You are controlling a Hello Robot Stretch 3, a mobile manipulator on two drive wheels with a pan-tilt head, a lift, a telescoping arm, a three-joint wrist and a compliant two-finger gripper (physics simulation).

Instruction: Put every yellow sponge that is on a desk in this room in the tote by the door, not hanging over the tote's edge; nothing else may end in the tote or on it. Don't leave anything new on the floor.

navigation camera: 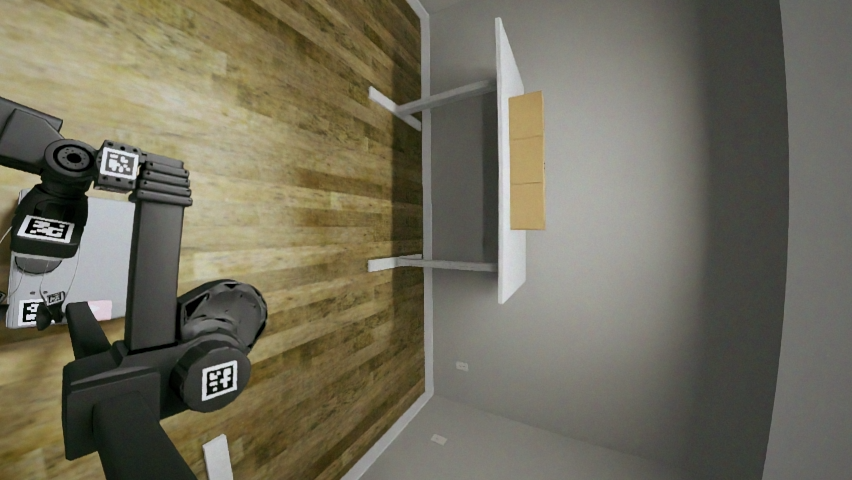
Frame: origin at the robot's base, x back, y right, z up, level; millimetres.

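Seen in the pictures: gripper, fingertip midpoint: (16, 328).
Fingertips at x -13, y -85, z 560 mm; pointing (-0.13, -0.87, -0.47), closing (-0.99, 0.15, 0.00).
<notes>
A point is followed by its place in that frame.
The view is turned on its side, with the floor at the left and the wall at the right. A white desk (504, 262) @[y 35, x 1355, z 950 mm] stands against the grey wall, right of the picture's middle. I see its top nearly edge-on. No yellow sponge shows on the part of the desk that I can see, and the tote does not show. My gripper (25, 307) is at the lower left, over my own base; its fingers stand apart with nothing seen between them, and one fingertip is partly cut off by the left edge.
A tan cardboard box (527, 160) @[y 593, x 1428, z 1049 mm] stands on the desk and may hide part of its top. The desk's legs (450, 97) @[y 1206, x 1580, z 498 mm] reach down to the wooden floor. A white bar (218, 457) @[y -835, x 471, z 26 mm] lies low at the bottom edge, partly cut off. My arm and mast cover the lower left.
</notes>
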